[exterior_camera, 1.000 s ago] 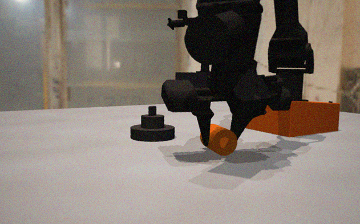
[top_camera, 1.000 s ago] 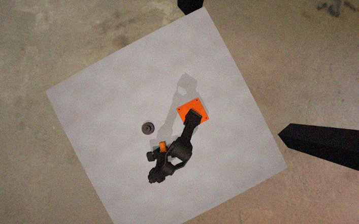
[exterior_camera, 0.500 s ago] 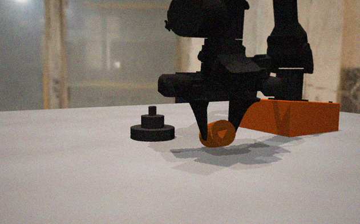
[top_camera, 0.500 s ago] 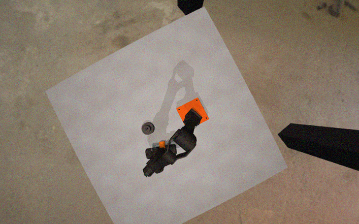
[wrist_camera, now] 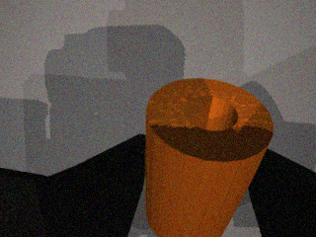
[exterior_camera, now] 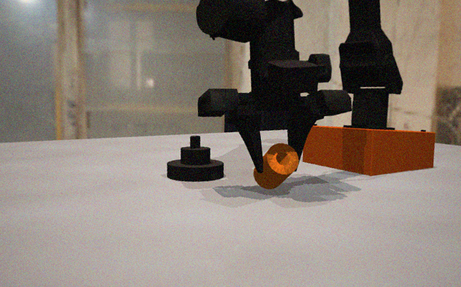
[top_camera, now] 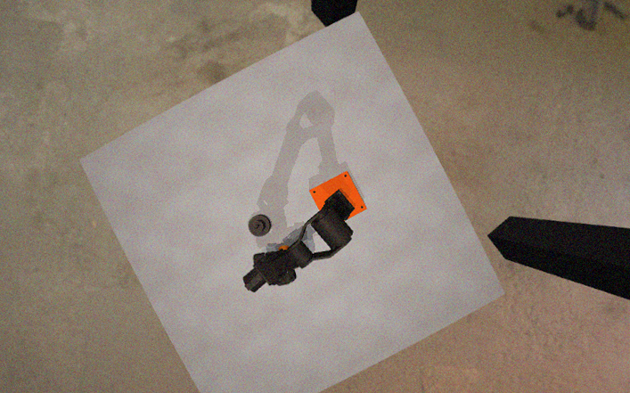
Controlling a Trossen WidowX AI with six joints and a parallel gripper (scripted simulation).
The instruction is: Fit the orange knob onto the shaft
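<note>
Now: gripper tip 16 cm to the left of the dark round pedestal and 1 cm short of it. The rest, counted from my gripper tip: orange knob (1 cm to the right, 1 cm above).
</note>
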